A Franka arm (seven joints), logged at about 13 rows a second.
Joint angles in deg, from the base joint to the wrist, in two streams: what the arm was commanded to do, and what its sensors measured. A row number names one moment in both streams.
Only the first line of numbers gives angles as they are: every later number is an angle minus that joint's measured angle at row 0.
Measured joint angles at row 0: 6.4, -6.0, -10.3, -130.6, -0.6, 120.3, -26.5
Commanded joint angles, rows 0 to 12: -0.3, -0.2, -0.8, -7.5, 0.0, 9.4, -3.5; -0.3, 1.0, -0.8, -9.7, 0.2, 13.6, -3.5; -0.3, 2.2, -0.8, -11.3, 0.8, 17.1, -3.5; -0.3, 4.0, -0.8, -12.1, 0.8, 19.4, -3.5; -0.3, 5.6, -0.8, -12.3, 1.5, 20.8, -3.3; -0.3, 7.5, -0.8, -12.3, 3.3, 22.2, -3.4; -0.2, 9.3, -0.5, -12.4, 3.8, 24.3, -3.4; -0.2, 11.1, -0.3, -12.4, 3.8, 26.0, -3.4; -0.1, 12.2, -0.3, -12.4, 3.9, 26.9, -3.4; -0.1, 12.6, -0.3, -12.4, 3.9, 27.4, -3.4; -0.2, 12.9, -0.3, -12.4, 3.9, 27.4, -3.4; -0.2, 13.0, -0.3, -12.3, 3.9, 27.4, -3.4; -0.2, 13.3, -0.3, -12.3, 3.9, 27.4, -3.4
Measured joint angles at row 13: -0.1, 13.2, -0.4, -12.6, 2.7, 26.7, -2.2
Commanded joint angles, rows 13 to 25: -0.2, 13.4, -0.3, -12.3, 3.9, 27.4, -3.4; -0.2, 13.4, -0.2, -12.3, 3.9, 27.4, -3.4; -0.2, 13.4, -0.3, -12.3, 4.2, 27.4, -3.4; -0.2, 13.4, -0.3, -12.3, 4.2, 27.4, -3.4; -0.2, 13.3, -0.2, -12.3, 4.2, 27.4, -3.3; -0.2, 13.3, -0.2, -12.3, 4.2, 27.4, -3.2; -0.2, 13.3, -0.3, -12.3, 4.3, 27.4, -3.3; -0.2, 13.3, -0.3, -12.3, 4.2, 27.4, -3.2; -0.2, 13.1, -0.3, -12.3, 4.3, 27.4, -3.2; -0.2, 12.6, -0.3, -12.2, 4.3, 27.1, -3.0; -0.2, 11.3, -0.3, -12.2, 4.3, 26.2, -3.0; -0.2, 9.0, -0.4, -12.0, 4.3, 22.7, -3.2; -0.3, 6.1, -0.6, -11.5, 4.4, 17.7, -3.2
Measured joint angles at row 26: -0.1, 11.8, -0.3, -11.9, 3.4, 24.5, -2.2
